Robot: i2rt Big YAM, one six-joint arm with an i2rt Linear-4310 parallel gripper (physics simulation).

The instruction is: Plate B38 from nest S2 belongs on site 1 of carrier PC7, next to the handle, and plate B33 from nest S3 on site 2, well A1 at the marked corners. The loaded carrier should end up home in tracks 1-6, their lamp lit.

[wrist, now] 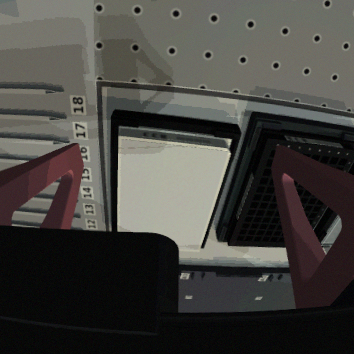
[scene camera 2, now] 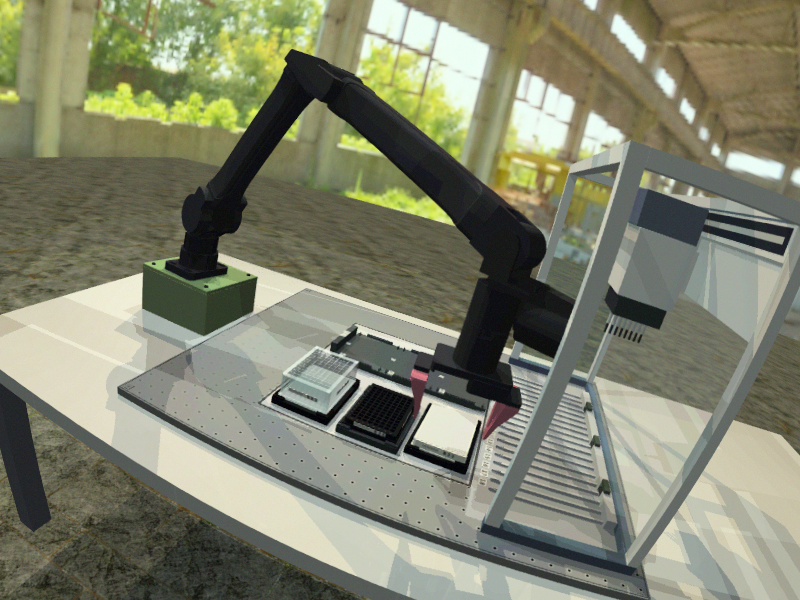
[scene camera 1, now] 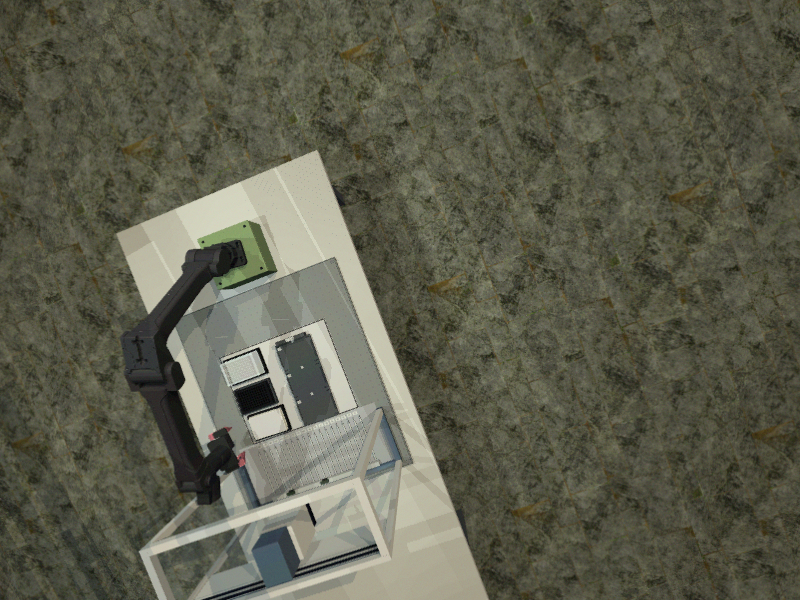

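Pixels of known places: gripper, fingertip midpoint: (wrist: 176, 154) (scene camera 2: 449, 427) (scene camera 1: 236, 440); arm's base at its link origin: (scene camera 2: 196, 270) (scene camera 1: 227, 256).
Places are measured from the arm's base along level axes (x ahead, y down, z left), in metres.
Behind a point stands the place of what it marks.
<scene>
The white-topped plate (scene camera 1: 266, 423) {x 0.604, y 0.058, z -0.071 m} (scene camera 2: 447, 429) {x 0.608, y 0.057, z -0.076 m} (wrist: 170, 190) {x 0.607, y 0.057, z -0.085 m} sits in the end nest nearest the tracks; its label is not readable. The black plate (scene camera 1: 255, 395) {x 0.494, y 0.058, z -0.080 m} (scene camera 2: 382, 410) {x 0.503, y 0.059, z -0.094 m} (wrist: 260, 210) {x 0.520, y 0.063, z -0.070 m} sits in the middle nest. The dark carrier PC7 (scene camera 1: 303, 371) {x 0.459, y 0.073, z 0.111 m} (scene camera 2: 374, 355) {x 0.406, y 0.073, z 0.098 m} (wrist: 225, 292) {x 0.497, y 0.073, z 0.099 m} lies beside the nests, its sites without plates where visible, its handle at the end toward the arm base. My gripper (scene camera 1: 230, 445) {x 0.617, y -0.001, z -0.159 m} (scene camera 2: 451, 426) {x 0.617, y -0.001, z -0.159 m} (wrist: 176, 154) {x 0.617, y -0.001, z -0.159 m} is open and empty, above the white plate. In the wrist view the right finger overlaps the black plate.
A clear-lidded plate (scene camera 1: 243, 368) {x 0.385, y 0.030, z -0.078 m} (scene camera 2: 319, 374) {x 0.392, y 0.033, z -0.111 m} sits in the third nest. The ribbed tracks (scene camera 1: 310, 458) {x 0.779, y 0.085, z 0.037 m} (scene camera 2: 542, 445) (wrist: 30, 116) {x 0.727, y 0.080, z -0.121 m} adjoin the nest area; numbers 12 to 18 show. A frame (scene camera 1: 258, 513) {x 0.686, y -0.396, z 0.087 m} with a pipetting head (scene camera 1: 275, 555) {x 0.808, y -0.376, z 0.084 m} (scene camera 2: 655, 271) stands over the far end.
</scene>
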